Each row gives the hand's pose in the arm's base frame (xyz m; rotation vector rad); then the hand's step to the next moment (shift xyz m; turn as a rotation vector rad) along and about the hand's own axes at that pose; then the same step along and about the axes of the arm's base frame.
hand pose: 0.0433 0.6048 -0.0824 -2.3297 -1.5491 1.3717
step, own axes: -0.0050 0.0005 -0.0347 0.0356 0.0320 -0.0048
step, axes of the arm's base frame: 0.0231 0.0105 0.0242 0.0309 0.0127 -0.0347
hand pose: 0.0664 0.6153 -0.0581 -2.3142 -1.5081 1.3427
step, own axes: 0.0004 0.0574 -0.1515 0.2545 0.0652 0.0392
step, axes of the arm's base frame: 0.1456 0.0276 0.0654 0.0538 0.1475 -0.2142
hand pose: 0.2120 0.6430 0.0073 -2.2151 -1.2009 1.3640
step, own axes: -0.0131 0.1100 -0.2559 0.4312 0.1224 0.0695
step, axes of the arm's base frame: 0.2669 -0.0317 0.0741 0.0946 0.2421 -0.3718
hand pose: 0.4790 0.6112 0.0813 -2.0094 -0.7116 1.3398
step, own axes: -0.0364 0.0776 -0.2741 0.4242 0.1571 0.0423
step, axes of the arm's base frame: 0.2513 -0.1310 0.0465 0.1210 0.2086 -0.3850
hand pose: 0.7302 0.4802 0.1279 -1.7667 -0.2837 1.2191
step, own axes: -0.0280 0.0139 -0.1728 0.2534 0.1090 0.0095
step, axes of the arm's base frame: 0.1250 -0.1221 0.0173 0.0808 0.1077 -0.2410
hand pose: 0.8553 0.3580 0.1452 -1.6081 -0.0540 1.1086
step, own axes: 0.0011 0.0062 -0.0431 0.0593 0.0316 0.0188
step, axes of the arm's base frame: 0.0263 -0.0337 -0.0085 0.0048 0.0352 -0.0600
